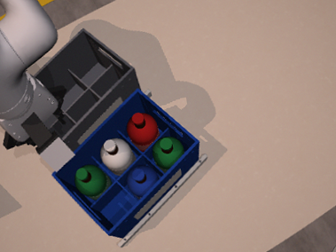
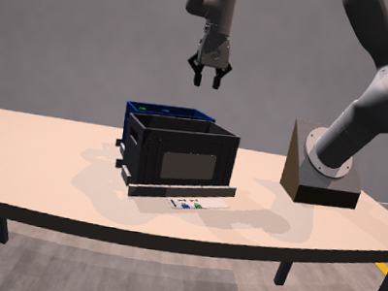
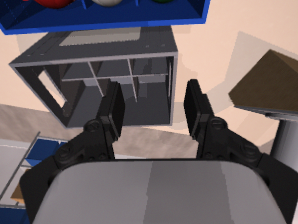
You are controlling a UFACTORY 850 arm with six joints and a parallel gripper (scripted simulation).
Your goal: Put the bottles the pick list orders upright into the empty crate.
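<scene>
Now: hand 21 cm above the blue-label bottle, 14 cm to the left of it and 10 cm short of it. Round my hand: white bottle: 21 cm below, 8 cm ahead, 5 cm to the right; blue crate: 21 cm below, 10 cm to the right, 9 cm ahead; grey crate: 21 cm below, 13 cm to the left, 7 cm ahead.
</scene>
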